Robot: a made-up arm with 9 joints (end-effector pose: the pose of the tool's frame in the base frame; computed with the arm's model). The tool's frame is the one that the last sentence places.
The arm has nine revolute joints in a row. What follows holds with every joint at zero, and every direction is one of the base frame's.
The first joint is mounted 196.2 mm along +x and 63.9 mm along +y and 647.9 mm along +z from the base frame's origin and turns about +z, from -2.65 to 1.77 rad.
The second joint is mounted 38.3 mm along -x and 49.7 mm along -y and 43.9 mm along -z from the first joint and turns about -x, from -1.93 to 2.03 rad.
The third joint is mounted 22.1 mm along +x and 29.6 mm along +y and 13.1 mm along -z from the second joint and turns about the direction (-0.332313, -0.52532, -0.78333), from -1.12 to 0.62 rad.
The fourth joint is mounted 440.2 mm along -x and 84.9 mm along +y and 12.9 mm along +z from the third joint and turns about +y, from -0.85 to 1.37 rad.
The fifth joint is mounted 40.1 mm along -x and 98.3 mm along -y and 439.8 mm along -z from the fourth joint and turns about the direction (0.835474, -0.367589, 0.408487), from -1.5 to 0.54 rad.
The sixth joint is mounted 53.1 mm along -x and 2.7 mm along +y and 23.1 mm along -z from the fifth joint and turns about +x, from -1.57 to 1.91 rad.
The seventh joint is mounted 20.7 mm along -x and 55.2 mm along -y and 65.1 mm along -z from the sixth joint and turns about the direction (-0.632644, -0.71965, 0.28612), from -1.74 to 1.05 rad.
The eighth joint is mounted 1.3 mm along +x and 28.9 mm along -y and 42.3 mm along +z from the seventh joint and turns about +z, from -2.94 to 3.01 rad.
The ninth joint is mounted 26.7 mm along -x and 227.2 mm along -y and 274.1 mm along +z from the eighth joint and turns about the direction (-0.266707, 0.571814, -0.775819), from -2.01 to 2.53 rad.
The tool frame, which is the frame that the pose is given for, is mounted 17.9 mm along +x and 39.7 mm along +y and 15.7 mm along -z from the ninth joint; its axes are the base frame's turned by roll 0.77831, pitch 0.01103 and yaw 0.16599 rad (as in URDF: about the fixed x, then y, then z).
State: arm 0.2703 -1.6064 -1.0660 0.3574 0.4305 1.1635 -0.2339 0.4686 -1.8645
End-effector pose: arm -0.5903 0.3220 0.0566 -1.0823 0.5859 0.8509
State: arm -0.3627 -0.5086 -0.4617 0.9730 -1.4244 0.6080 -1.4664 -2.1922 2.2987
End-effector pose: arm -0.3994 -0.0524 0.4584 1.2459 0.8777 0.6571
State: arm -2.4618 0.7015 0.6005 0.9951 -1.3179 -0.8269 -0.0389 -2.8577 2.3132
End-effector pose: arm 0.7190 0.6019 -0.2264 2.4851 1.6304 -0.1263
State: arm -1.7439 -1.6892 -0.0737 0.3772 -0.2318 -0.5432 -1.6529 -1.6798 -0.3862
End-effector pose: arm 0.3830 0.5496 0.4157 -2.2264 -0.9536 1.8690
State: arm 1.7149 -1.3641 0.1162 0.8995 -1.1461 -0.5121 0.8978 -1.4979 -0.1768
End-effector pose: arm 0.2821 -0.8749 0.9509 0.5889 0.2327 1.9826
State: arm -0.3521 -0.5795 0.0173 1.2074 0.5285 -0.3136 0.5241 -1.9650 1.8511
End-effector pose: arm -0.8363 0.2852 0.8022 0.0175 -0.8615 2.5367
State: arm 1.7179 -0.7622 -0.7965 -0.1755 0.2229 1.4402 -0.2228 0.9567 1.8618
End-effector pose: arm -0.0431 -0.3782 0.0895 -0.0415 -2.3441 -1.1806
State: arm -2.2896 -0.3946 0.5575 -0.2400 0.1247 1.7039 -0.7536 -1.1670 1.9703
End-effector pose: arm 0.5032 0.1771 -0.2531 -2.7315 -0.6161 0.6763
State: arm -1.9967 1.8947 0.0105 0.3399 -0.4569 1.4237 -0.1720 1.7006 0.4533
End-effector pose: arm 0.0478 0.7382 0.9746 0.6882 0.6254 -1.3673
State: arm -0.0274 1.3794 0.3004 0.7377 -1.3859 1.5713 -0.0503 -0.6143 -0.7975
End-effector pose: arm -0.7317 -0.0240 0.4752 -0.6130 -0.7905 -0.4769
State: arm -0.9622 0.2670 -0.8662 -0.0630 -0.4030 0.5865 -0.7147 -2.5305 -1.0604
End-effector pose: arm -0.3308 0.0930 0.5709 0.0171 0.5649 -2.0282
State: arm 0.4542 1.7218 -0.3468 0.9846 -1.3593 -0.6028 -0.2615 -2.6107 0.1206
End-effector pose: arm -0.5862 -0.5311 0.5949 1.8321 1.8865 -1.2444
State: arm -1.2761 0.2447 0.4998 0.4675 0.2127 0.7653 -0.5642 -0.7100 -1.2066
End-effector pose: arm -0.3266 0.7354 0.0270 0.9334 -1.6339 -1.0037
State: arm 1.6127 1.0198 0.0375 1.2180 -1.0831 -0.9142 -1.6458 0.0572 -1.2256
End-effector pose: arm 0.2000 -0.4107 0.5873 -1.0186 -0.0764 0.3730
